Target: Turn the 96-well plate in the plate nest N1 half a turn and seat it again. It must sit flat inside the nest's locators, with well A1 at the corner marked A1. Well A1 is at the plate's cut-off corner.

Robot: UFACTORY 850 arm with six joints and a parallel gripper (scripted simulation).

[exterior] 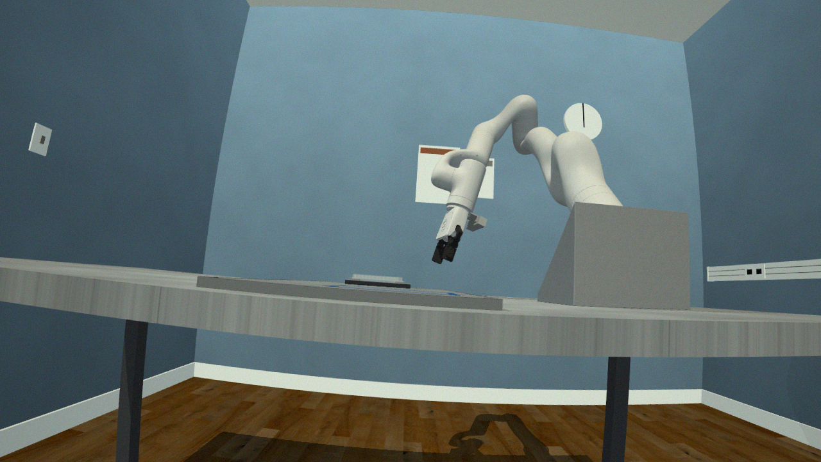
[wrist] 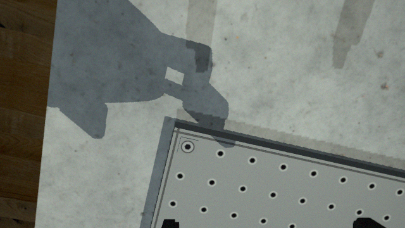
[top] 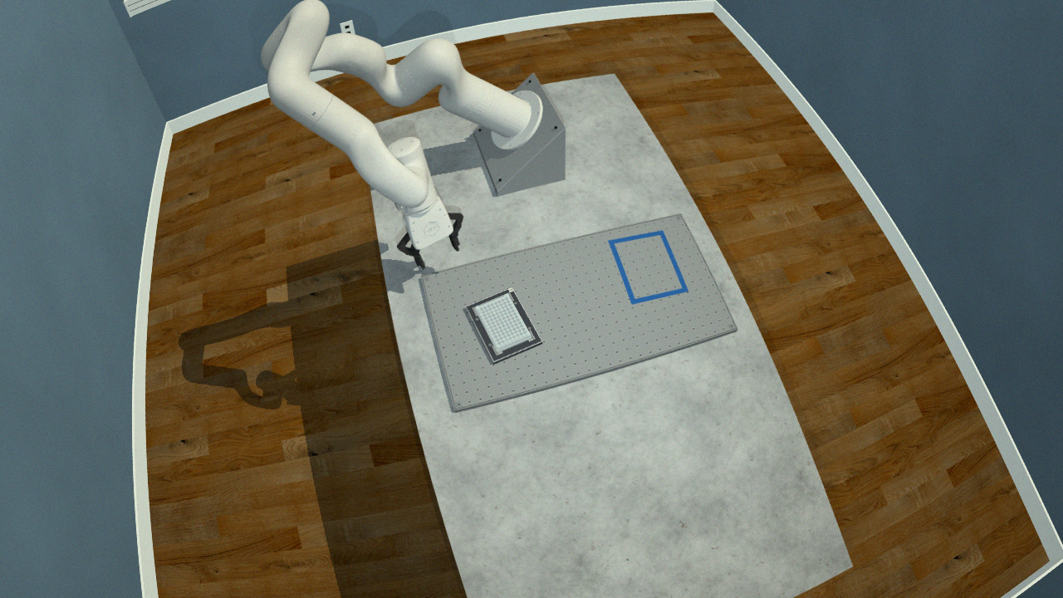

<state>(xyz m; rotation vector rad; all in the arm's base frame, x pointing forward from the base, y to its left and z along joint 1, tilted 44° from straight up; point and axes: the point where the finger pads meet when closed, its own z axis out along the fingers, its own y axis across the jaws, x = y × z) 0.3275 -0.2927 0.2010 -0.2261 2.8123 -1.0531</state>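
Now: the 96-well plate 19 cm ahead of my hand, 8 cm to the left of it and 8 cm below it. From my hand the other things lie so: dark plate nest: 19 cm ahead, 8 cm to the left, 9 cm below.
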